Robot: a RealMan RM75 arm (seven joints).
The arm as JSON. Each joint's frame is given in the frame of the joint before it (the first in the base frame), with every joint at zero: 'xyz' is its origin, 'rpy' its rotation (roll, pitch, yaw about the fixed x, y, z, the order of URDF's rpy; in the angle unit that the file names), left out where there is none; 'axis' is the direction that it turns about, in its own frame. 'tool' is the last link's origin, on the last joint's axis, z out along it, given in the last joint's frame.
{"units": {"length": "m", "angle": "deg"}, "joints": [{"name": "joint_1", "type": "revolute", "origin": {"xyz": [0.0, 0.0, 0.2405]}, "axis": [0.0, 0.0, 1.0]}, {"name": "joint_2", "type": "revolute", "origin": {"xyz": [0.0, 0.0, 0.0]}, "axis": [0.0, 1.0, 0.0]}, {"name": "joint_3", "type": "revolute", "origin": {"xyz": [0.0, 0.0, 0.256]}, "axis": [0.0, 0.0, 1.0]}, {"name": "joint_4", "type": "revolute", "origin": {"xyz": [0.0, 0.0, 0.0]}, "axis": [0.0, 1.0, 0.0]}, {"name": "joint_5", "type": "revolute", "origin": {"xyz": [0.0, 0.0, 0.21]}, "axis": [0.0, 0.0, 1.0]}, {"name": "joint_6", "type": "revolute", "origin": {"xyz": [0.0, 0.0, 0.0]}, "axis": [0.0, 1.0, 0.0]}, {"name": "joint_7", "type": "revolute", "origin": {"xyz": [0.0, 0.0, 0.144]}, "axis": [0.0, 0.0, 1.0]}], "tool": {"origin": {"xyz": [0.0, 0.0, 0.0]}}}
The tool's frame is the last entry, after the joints.
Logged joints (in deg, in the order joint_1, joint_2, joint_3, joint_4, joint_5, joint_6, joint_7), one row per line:
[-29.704 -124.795 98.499 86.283 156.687 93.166 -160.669]
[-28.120 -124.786 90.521 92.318 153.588 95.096 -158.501]
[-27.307 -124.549 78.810 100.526 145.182 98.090 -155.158]
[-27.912 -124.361 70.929 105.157 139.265 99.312 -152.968]
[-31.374 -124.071 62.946 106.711 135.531 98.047 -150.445]
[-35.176 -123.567 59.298 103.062 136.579 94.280 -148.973]
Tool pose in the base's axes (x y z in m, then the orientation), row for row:
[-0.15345 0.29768 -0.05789 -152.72 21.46 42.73]
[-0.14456 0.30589 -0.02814 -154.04 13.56 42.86]
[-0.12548 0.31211 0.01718 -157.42 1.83 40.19]
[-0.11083 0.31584 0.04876 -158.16 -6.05 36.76]
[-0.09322 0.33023 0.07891 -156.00 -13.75 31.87]
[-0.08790 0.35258 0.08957 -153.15 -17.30 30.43]
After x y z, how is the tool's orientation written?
As angles about the fixed x, y, z axes (roll, pitch, yaw), in degrees.
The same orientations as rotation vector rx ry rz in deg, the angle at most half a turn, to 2 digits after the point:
[-149.01 -50.53 41.63]
[-148.57 -53.67 30.77]
[-149.39 -54.11 13.28]
[-148.86 -51.15 1.68]
[-146.07 -45.78 -8.81]
[-142.59 -44.40 -12.56]

